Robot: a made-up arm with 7 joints. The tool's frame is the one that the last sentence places.
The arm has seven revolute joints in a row. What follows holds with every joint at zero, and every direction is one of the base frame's. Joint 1 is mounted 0.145 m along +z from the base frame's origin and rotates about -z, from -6.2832 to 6.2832 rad. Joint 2 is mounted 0.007 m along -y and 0.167 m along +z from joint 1 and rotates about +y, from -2.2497 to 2.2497 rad. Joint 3 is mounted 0.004 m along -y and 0.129 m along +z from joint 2 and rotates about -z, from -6.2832 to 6.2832 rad. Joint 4 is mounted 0.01 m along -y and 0.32 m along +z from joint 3 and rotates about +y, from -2.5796 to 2.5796 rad. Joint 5 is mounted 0.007 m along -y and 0.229 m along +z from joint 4 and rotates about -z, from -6.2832 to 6.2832 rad. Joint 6 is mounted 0.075 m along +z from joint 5 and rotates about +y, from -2.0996 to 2.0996 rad. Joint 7 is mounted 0.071 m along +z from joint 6 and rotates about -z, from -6.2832 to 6.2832 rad. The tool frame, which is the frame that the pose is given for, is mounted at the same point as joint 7; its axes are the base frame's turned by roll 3.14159, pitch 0 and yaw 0 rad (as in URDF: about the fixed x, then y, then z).
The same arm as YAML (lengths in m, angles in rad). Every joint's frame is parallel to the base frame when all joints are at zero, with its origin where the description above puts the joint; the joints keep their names.
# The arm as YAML. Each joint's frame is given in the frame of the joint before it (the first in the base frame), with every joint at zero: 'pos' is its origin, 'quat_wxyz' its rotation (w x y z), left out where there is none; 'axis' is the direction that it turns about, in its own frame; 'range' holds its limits. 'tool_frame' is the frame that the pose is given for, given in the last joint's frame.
length_unit: m
angle_unit: rad
joints:
  - joint: joint 1
    pos: [0.0, 0.0, 0.145]
    axis: "-z"
    range: [-6.2832, 6.2832]
  - joint: joint 2
    pos: [0.0, -0.007, 0.167]
    axis: "+y"
    range: [-2.2497, 2.2497]
  - joint: joint 3
    pos: [0.0, -0.004, 0.129]
    axis: "-z"
    range: [-6.2832, 6.2832]
  - joint: joint 4
    pos: [0.0, -0.01, 0.32]
    axis: "+y"
    range: [-2.5796, 2.5796]
  - joint: joint 5
    pos: [0.0, -0.007, 0.229]
    axis: "-z"
    range: [-6.2832, 6.2832]
  - joint: joint 6
    pos: [0.0, 0.0, 0.075]
    axis: "+y"
    range: [-2.0996, 2.0996]
  - joint: joint 7
    pos: [0.0, 0.0, 0.071]
    axis: "-z"
    range: [-6.2832, 6.2832]
tool_frame:
  pos: [0.0, 0.0, 0.0]
  quat_wxyz: [0.000001, 1.000004, 0.0, 0.0]

